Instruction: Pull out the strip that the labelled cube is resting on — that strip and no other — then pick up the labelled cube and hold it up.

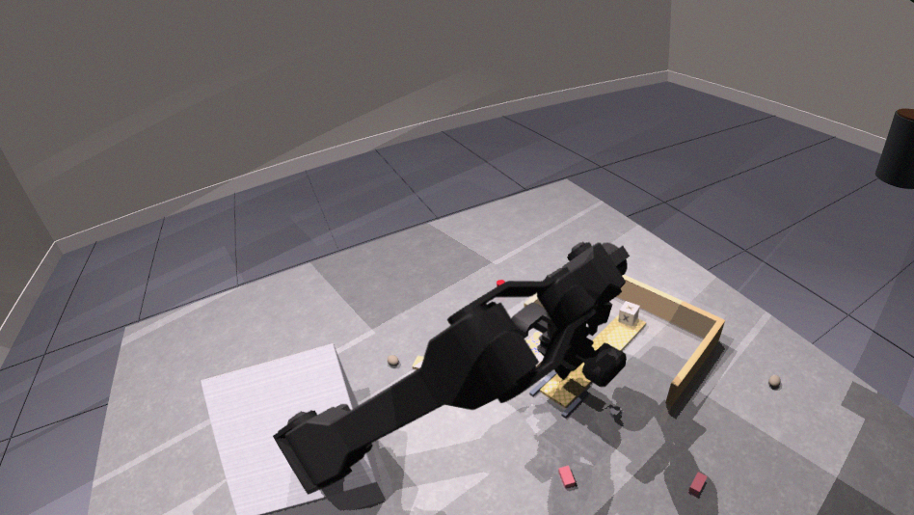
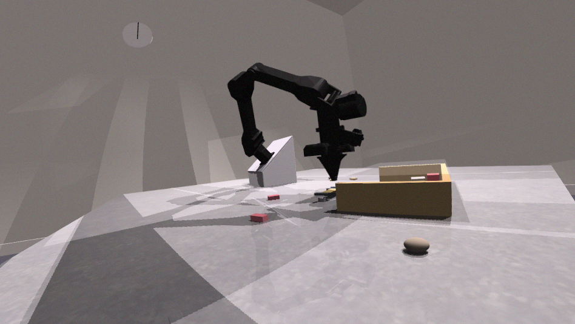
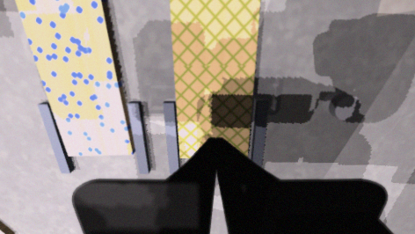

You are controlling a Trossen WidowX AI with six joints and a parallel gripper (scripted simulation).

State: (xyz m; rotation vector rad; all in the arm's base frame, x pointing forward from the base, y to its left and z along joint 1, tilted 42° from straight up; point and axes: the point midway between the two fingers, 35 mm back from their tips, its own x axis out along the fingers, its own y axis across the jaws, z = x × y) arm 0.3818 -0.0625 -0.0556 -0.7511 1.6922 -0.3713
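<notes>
Right now the yellow cross-hatched strip is 10 cm ahead of my gripper tip, 3 cm to the left of it and 3 cm below it.
</notes>
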